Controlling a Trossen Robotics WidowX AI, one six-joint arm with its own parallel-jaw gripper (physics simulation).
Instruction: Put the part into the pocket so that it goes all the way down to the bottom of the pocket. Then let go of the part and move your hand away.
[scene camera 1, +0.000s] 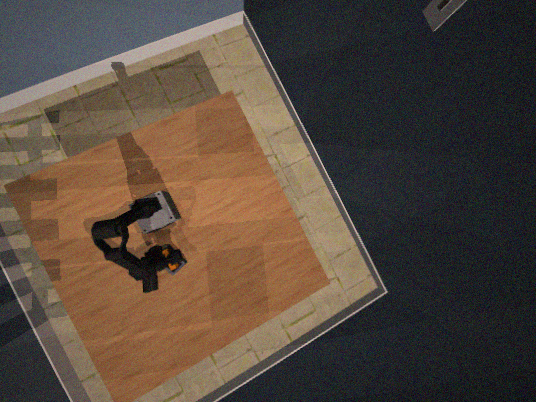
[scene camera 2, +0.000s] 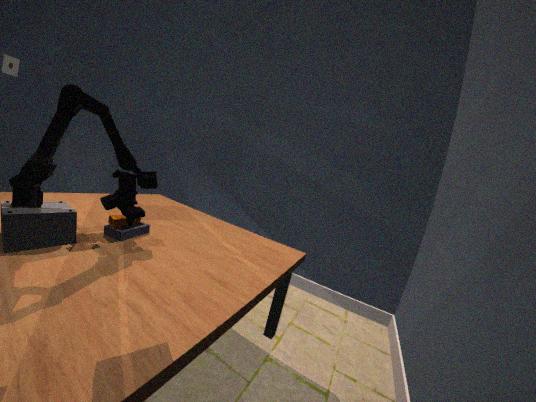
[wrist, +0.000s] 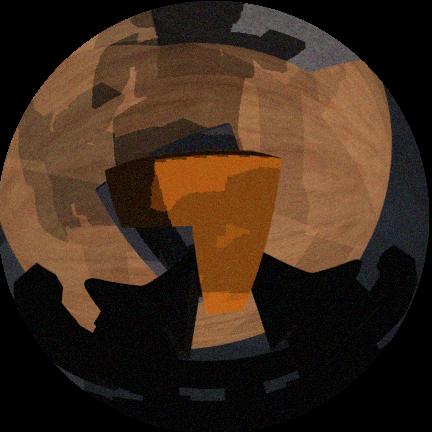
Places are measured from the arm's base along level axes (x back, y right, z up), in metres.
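Pixels of known places: gripper, fingertip midpoint: (scene camera 1: 173, 259) (scene camera 2: 128, 224) (wrist: 221, 249); arm's base, link origin: (scene camera 1: 153, 205) (scene camera 2: 26, 205).
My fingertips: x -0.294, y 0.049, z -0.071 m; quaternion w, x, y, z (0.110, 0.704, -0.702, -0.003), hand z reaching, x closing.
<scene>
For each thing: its top centre in the pictures, then the offset to it from my fingertips. Level surfaces: height alone.
- orange L-shaped part, top centre: (wrist: 204, 286) (scene camera 2: 127, 216) (scene camera 1: 166, 261) dx +0.013, dy +0.018, dz +0.040 m
- blue-grey block with the pocket, top centre: (wrist: 200, 249) (scene camera 2: 128, 224) (scene camera 1: 169, 260) dx +0.005, dy +0.016, dz +0.002 m
- wooden table, surface height: dz -0.034 m
The orange L-shaped part (scene camera 1: 173, 265) (scene camera 2: 118, 220) (wrist: 230, 200) is between the fingers of my gripper (scene camera 2: 132, 220) (wrist: 221, 249), which is shut on it. The blue-grey block with the pocket (scene camera 2: 127, 232) (wrist: 220, 133) stands on the table under the part. In the wrist view the part looks turned relative to the block and covers most of it; a dark opening shows at its lower left. In scene camera 2 the part stands out above the block's top. Whether its underside touches the block or enters the pocket is hidden.
The arm's grey base box (scene camera 1: 159, 220) (scene camera 2: 40, 229) stands on the wooden table (scene camera 1: 280, 250) (scene camera 2: 200, 280) near the block. The table's edge and a dark leg (scene camera 2: 277, 305) show in scene camera 2. Shadows lie across the table.
</scene>
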